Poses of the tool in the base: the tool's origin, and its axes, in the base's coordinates. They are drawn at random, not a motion.
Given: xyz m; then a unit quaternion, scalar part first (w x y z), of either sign.
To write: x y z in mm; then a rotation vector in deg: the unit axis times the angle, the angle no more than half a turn. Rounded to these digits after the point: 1 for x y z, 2 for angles.
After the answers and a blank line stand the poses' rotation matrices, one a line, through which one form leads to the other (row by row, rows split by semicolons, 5 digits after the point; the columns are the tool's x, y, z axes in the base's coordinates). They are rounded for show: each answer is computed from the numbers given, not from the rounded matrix.
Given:
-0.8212 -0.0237 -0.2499 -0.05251 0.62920 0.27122 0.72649
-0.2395 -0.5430 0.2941 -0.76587 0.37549 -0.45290 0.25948
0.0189 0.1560 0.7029 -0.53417 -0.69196 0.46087 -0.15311
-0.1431 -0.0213 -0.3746 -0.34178 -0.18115 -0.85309 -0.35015
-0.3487 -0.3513 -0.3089 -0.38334 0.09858 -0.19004 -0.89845
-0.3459 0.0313 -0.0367 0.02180 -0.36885 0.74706 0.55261
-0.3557 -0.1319 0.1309 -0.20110 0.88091 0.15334 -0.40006
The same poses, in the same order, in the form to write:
-821.2 -23.7 -249.9 -109.62 -47.25 -126.57
-239.5 -543.0 294.1 -46.74 56.37 -32.30
18.9 156.0 702.9 94.48 -62.93 20.91
-143.1 -21.3 -374.6 26.99 127.11 52.17
-348.7 -351.3 -308.9 -14.40 27.76 131.24
-345.9 31.3 -36.7 -65.49 132.64 98.11
-355.7 -131.9 130.9 -141.00 -24.54 64.04

-0.20270 0.41760 0.88573; 0.26501 -0.84736 0.46016; 0.94270 0.32800 0.06109
0.45510 0.05734 0.88859; -0.73758 0.58335 0.34012; -0.49886 -0.81019 0.30778
0.52831 -0.80139 -0.28048; -0.47424 -0.00451 -0.88038; 0.70426 0.59813 -0.38243
-0.70074 0.06973 0.71000; 0.54842 0.68916 0.47359; -0.45628 0.72125 -0.52116
-0.68666 -0.72630 -0.03144; 0.65136 -0.63387 0.41706; -0.32284 0.26590 0.90833
-0.72695 -0.57520 -0.37509; -0.52701 0.11715 0.84175; -0.44023 0.80958 -0.38830
0.63288 0.10925 -0.76650; 0.43106 -0.87209 0.23161; -0.64316 -0.47699 -0.59902

